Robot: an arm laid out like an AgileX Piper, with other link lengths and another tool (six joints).
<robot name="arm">
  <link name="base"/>
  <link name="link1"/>
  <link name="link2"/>
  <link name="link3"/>
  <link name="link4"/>
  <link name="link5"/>
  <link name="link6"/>
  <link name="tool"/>
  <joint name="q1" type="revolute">
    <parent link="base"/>
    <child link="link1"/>
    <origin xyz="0 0 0.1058"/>
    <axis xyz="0 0 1"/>
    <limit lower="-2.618" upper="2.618"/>
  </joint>
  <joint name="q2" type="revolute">
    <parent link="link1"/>
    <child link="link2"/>
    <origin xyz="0 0 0"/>
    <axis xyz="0 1 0"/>
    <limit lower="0" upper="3.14"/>
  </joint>
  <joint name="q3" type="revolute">
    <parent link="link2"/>
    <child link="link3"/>
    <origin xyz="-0.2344 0 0.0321"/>
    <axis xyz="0 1 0"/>
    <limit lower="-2.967" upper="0"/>
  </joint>
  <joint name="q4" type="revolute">
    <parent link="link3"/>
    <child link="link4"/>
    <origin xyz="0.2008 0 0.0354"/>
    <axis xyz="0.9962 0 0.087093"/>
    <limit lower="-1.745" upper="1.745"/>
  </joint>
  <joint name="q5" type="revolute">
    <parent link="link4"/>
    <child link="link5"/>
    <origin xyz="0 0 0"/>
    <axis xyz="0 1 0"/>
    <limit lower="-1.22" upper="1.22"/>
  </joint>
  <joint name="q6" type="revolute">
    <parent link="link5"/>
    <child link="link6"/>
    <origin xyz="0.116 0 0.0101"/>
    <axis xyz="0.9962 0 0.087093"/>
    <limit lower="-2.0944" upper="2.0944"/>
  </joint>
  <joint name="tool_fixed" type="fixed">
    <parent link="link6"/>
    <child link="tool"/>
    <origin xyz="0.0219 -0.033 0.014" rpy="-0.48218 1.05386 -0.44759"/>
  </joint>
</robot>
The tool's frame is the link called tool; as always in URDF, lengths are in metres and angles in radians.
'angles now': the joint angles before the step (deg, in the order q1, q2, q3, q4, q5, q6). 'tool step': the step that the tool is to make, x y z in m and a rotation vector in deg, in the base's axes. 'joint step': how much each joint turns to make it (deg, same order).
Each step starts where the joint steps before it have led.
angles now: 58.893, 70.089, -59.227, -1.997, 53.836, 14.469
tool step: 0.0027, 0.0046, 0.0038, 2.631, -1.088, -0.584
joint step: -0.009, 0.009, -0.106, 0.006, -2.698, 0.786
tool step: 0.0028, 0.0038, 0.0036, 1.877, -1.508, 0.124
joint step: 0.007, -0.014, 0.010, -0.336, -2.383, 0.008
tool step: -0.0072, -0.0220, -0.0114, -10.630, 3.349, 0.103
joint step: 0.005, -0.144, -0.011, -2.267, 10.975, -0.617
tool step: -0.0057, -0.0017, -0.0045, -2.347, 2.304, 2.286
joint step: 0.001, 0.212, 0.022, 1.925, 2.811, -2.891
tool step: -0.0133, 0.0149, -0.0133, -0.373, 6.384, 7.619
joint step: -0.024, 2.537, -0.009, 8.444, 1.322, -9.189
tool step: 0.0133, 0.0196, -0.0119, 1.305, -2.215, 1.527
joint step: 0.023, 4.788, 0.012, -0.386, -6.907, -2.219
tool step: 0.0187, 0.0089, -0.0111, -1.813, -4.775, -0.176
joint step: 0.000, 4.395, -0.017, -5.715, -5.349, 1.559
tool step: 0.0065, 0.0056, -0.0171, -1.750, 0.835, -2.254
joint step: -0.002, 4.287, -0.005, -1.255, -2.315, 2.883
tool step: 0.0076, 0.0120, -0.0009, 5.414, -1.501, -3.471
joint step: -0.013, 1.488, -0.012, 0.008, -6.814, 3.901
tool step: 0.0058, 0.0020, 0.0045, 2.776, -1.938, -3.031
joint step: 0.017, -0.127, 0.015, -2.520, -3.121, 4.652
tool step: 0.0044, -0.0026, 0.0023, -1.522, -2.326, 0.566
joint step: -0.013, -0.065, -0.021, -3.435, 0.243, 0.846
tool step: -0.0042, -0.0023, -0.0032, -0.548, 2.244, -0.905
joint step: 0.017, -0.011, 0.015, 1.849, 1.637, 0.026
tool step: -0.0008, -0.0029, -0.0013, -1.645, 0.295, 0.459
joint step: -0.016, 0.015, -0.009, -0.336, 1.526, -0.537
